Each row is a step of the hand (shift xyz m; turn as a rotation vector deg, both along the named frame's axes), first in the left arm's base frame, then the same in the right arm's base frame.
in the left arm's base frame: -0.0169 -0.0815 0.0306 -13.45 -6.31 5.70
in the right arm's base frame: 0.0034 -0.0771 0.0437 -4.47 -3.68 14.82
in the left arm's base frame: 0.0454 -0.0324 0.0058 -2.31 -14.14 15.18
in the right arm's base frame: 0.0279 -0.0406 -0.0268 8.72 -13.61 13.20
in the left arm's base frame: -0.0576 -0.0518 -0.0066 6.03 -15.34 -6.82
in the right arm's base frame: -0.0467 -0.0397 0.0478 -3.67 -16.13 -6.68
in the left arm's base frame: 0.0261 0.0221 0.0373 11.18 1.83 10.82
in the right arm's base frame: 0.0479 0.0162 -0.0003 15.50 -0.47 -2.21
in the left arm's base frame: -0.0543 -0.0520 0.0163 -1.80 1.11 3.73
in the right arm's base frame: -0.0267 -0.0408 0.0595 1.98 1.39 3.54
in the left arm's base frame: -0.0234 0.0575 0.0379 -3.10 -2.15 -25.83
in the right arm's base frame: 0.0229 0.0605 0.0333 -22.44 -1.21 -13.28
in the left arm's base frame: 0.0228 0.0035 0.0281 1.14 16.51 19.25
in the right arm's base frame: 0.0363 -0.0013 -0.0007 17.92 15.76 8.66
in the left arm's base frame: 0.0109 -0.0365 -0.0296 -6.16 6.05 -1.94
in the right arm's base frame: -0.0213 -0.0376 -0.0215 -4.48 7.14 2.69
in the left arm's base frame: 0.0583 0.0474 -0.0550 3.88 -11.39 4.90
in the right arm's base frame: -0.0019 0.0360 -0.0859 4.74 -11.98 1.67
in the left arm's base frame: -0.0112 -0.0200 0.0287 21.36 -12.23 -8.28
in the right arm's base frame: 0.0132 -0.0178 0.0293 4.87 -16.00 -19.87
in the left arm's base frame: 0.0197 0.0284 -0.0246 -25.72 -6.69 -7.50
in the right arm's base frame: -0.0038 0.0244 -0.0345 -22.32 -1.55 16.19
